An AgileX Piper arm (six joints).
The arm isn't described. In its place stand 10 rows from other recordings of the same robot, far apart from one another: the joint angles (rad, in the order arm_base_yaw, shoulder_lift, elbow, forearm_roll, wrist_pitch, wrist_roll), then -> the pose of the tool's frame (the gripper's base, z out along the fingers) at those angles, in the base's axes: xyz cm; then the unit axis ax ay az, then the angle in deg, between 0 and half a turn.
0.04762 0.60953 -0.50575 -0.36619 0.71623 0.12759 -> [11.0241, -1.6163, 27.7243, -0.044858, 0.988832, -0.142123, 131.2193]
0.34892 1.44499 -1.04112 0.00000 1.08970 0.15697 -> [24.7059, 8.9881, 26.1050, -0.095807, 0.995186, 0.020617, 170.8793]
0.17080 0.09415 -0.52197 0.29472 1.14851 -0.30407 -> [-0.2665, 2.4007, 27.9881, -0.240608, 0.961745, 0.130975, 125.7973]
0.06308 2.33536 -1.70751 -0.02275 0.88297 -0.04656 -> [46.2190, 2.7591, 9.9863, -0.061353, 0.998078, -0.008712, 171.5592]
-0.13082 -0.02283 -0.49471 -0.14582 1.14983 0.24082 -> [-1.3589, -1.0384, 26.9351, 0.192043, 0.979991, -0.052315, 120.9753]
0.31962 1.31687 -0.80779 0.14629 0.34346 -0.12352 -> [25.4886, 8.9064, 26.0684, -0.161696, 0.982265, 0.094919, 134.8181]
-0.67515 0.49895 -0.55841 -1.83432 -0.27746 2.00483 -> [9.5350, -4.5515, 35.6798, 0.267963, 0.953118, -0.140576, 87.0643]
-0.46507 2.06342 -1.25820 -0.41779 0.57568 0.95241 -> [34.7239, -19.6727, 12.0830, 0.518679, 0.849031, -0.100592, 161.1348]
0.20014 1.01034 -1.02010 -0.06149 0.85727 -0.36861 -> [19.2892, 3.4815, 36.6299, -0.289623, 0.954743, -0.067708, 134.0666]
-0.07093 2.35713 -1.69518 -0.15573 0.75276 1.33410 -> [47.0029, -4.3069, 8.9620, 0.606719, 0.794570, 0.023473, 164.7287]
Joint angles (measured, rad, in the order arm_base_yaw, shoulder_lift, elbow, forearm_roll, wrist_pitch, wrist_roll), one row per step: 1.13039, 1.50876, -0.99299, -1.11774, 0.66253, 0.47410; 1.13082, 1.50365, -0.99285, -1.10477, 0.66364, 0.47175; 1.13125, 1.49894, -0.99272, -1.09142, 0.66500, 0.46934; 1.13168, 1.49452, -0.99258, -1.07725, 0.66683, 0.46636; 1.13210, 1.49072, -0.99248, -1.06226, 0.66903, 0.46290; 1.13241, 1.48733, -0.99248, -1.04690, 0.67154, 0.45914; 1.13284, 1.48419, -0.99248, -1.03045, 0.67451, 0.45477; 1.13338, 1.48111, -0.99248, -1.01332, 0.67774, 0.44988; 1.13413, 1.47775, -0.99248, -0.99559, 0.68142, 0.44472; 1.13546, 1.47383, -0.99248, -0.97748, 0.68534, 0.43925; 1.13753, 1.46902, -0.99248, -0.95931, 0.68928, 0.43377; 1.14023, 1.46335, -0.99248, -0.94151, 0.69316, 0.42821; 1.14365, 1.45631, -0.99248, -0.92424, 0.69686, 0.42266; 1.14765, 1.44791, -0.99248, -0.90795, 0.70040, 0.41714; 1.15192, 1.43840, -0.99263, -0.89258, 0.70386, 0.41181
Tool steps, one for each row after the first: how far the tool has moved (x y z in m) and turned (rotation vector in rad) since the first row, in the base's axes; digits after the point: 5 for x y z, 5 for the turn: -0.00082, -0.00083, 0.00096, 0.00713, 0.00767, -0.00449; -0.00162, -0.00162, 0.00177, 0.01387, 0.01581, -0.00923; -0.00242, -0.00242, 0.00244, 0.01997, 0.02454, -0.01429; -0.00321, -0.00316, 0.00289, 0.02528, 0.03405, -0.01965; -0.00395, -0.00388, 0.00322, 0.03005, 0.04392, -0.02527; -0.00475, -0.00457, 0.00342, 0.03428, 0.05461, -0.03114; -0.00560, -0.00526, 0.00356, 0.03816, 0.06577, -0.03697; -0.00655, -0.00598, 0.00375, 0.04204, 0.07727, -0.04291; -0.00770, -0.00669, 0.00409, 0.04616, 0.08884, -0.04827; -0.00912, -0.00739, 0.00469, 0.05103, 0.10022, -0.05275; -0.01076, -0.00810, 0.00556, 0.05647, 0.11105, -0.05616; -0.01267, -0.00886, 0.00686, 0.06300, 0.12104, -0.05827; -0.01479, -0.00970, 0.00859, 0.07047, 0.12984, -0.05907; -0.01701, -0.01066, 0.01073, 0.07888, 0.13758, -0.05907
